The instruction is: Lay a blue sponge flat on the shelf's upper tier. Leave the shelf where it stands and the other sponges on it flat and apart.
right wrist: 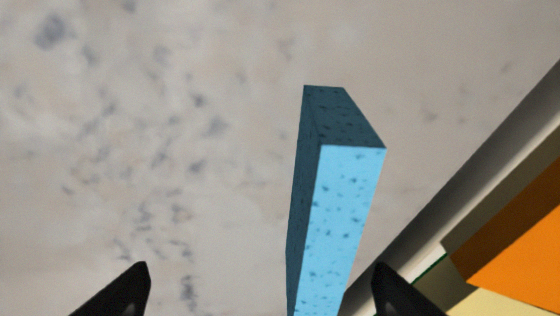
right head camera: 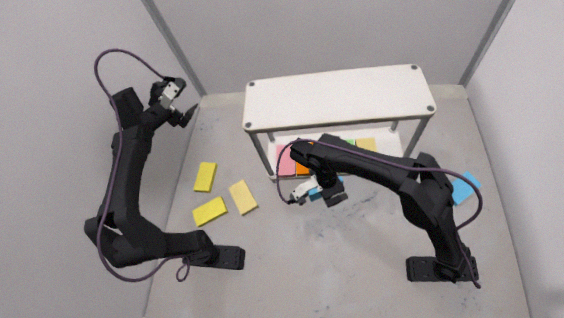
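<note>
A blue sponge [right head camera: 315, 194] [right wrist: 332, 220] stands on its narrow edge on the floor before the shelf, partly hidden by the right arm in the head view. My right gripper [right head camera: 320, 196] [right wrist: 263, 272] is open above it; the sponge's near end reaches between the fingers, closer to the finger at the right of the wrist view. Another blue sponge [right head camera: 466, 188] lies at the far right, partly behind the right arm. The white shelf's upper tier [right head camera: 340, 96] is bare. Pink [right head camera: 284, 161], orange [right head camera: 303, 168] [right wrist: 525, 250], green [right head camera: 349, 142] and tan [right head camera: 367, 145] sponges lie flat on the lower tier. My left gripper [right head camera: 183, 106] is open and empty.
Two yellow sponges [right head camera: 205, 176] [right head camera: 210, 211] and a pale tan sponge [right head camera: 243, 197] lie on the floor at the left. The shelf's front posts [right head camera: 261, 154] stand near the right arm. Grey walls enclose the area.
</note>
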